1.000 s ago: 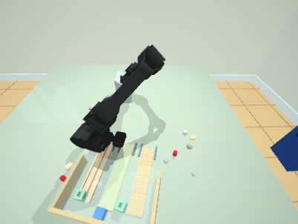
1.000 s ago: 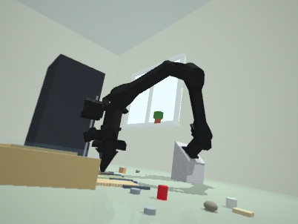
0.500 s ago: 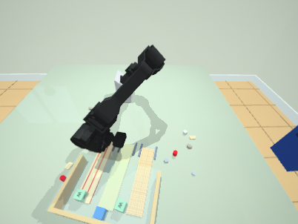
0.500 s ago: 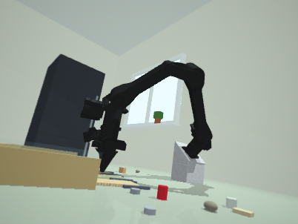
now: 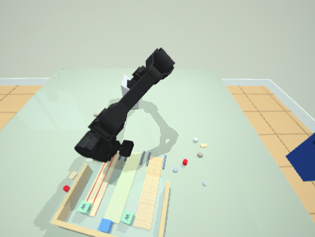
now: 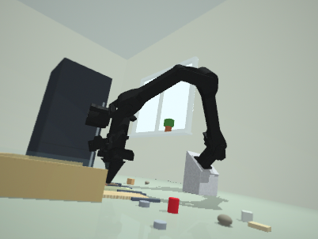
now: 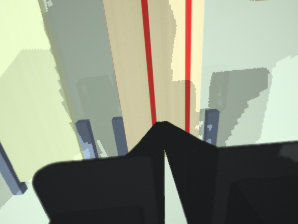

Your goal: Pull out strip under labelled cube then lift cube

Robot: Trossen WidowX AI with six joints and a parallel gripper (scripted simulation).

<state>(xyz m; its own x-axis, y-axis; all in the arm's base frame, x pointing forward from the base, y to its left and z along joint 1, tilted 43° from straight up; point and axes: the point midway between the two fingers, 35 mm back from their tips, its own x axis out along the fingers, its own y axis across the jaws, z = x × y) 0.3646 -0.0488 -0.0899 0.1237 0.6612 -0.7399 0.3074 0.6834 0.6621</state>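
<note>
My gripper tip is now 9 cm short of the red-lined strip and 3 cm to the left of it.
</note>
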